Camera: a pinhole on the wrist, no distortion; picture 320 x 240 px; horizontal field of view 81.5 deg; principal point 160.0 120.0 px. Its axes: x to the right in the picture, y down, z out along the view. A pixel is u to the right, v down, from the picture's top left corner.
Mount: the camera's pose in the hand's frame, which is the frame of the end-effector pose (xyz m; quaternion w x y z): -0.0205 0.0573 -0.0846 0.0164 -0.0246 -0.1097 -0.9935
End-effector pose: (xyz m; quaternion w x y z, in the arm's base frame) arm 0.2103 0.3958 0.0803 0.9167 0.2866 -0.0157 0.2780
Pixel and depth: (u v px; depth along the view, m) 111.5 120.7 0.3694
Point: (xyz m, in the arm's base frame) 0.2516 0.3925 0.3958
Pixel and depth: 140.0 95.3 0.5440
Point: 0.1877 0.3670 0.5765
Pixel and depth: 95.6 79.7 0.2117
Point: 0.1976 0.4710 0.2596
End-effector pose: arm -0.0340 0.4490 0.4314 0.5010 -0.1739 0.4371 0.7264
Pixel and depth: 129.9 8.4 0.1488
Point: -0.1861 0.4646 0.5307
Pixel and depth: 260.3 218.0 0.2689
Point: 0.0938 0.5416 0.6418
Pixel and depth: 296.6 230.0 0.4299
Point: 0.2686 0.6133 0.8213
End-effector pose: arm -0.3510 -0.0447 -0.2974 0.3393 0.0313 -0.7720 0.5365
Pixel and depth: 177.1 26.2 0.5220
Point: -0.6663 -0.1954 -0.7447
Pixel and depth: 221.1 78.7 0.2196
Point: -0.4085 -0.1118 -0.4902
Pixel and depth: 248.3 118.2 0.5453
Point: -0.4526 -0.4417 -0.6696
